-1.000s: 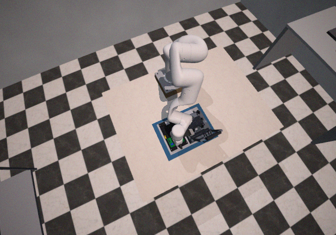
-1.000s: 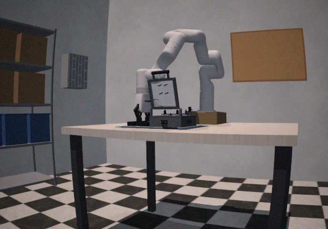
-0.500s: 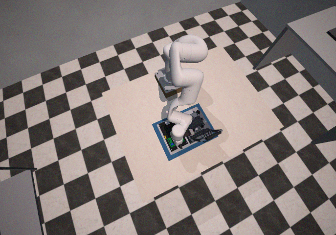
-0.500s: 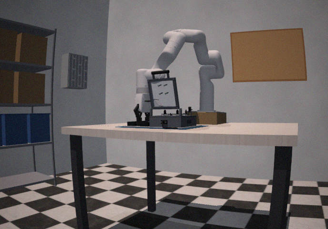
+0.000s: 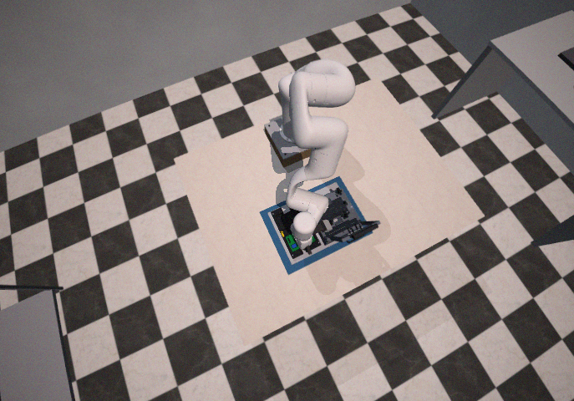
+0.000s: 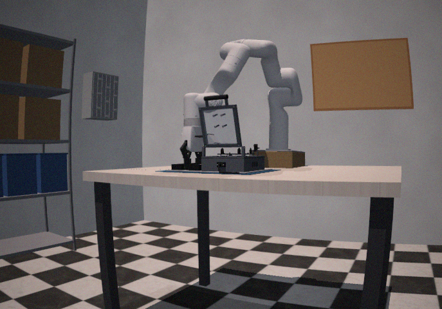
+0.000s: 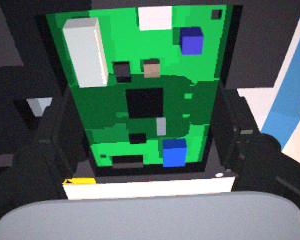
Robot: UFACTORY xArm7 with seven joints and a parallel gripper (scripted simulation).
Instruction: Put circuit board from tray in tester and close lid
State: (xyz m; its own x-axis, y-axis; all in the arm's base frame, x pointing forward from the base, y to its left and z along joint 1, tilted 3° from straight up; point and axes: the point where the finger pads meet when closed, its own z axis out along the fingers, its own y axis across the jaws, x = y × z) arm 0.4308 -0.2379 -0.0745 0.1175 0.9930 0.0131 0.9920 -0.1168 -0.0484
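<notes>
The green circuit board is right at my hand. The rest, counted from my hand: tester lid 160 mm to the left, 160 mm above, 100 mm ahead; latch hook 240 mm to the left, 70 mm behind, 60 mm above.
</notes>
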